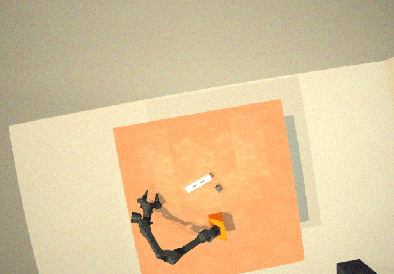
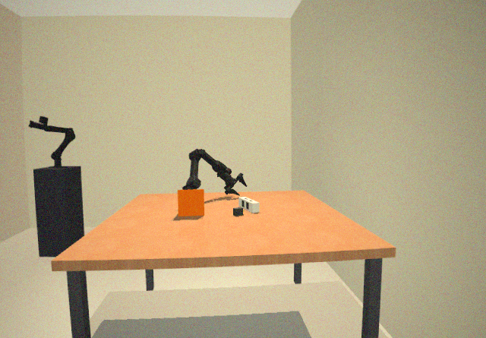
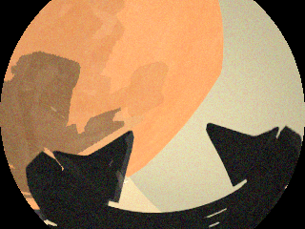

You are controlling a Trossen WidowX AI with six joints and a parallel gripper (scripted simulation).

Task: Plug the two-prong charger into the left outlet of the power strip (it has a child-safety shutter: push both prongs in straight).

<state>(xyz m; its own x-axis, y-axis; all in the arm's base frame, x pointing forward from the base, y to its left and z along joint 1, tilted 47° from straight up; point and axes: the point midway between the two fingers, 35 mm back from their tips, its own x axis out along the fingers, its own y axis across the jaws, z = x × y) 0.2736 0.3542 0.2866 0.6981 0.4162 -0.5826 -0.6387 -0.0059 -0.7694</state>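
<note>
The two-prong charger lies 20 mm behind my gripper tip, 480 mm to the right of it and 30 mm below it.
</note>
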